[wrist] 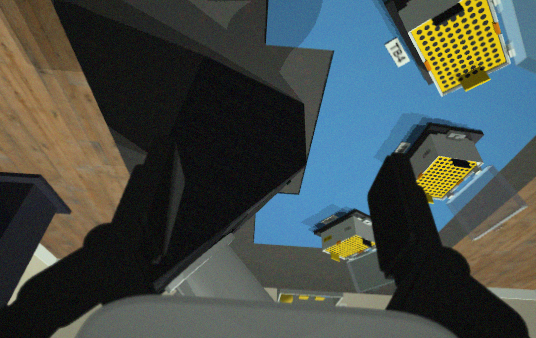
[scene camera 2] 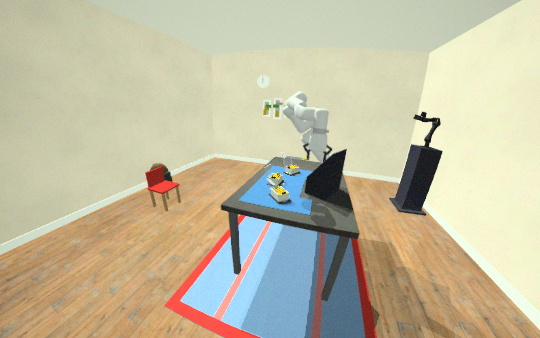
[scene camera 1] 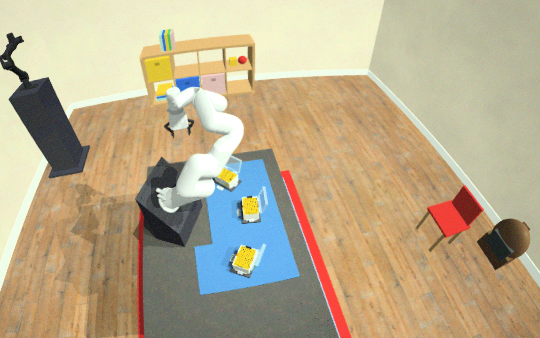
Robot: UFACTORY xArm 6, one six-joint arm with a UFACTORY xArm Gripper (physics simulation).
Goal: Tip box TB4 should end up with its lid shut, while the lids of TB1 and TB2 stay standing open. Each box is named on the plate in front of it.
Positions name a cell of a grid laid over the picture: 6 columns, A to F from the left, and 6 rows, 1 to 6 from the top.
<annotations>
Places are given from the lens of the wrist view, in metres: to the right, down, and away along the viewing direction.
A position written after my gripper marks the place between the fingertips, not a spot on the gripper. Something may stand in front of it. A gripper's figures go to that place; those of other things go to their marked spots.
my gripper (wrist: D3): 0.01, 0.00, 0.14
clear lid (wrist: E5): 0.26, 0.27, 0.85
clear lid (wrist: F4): 0.39, 0.06, 0.56
</annotations>
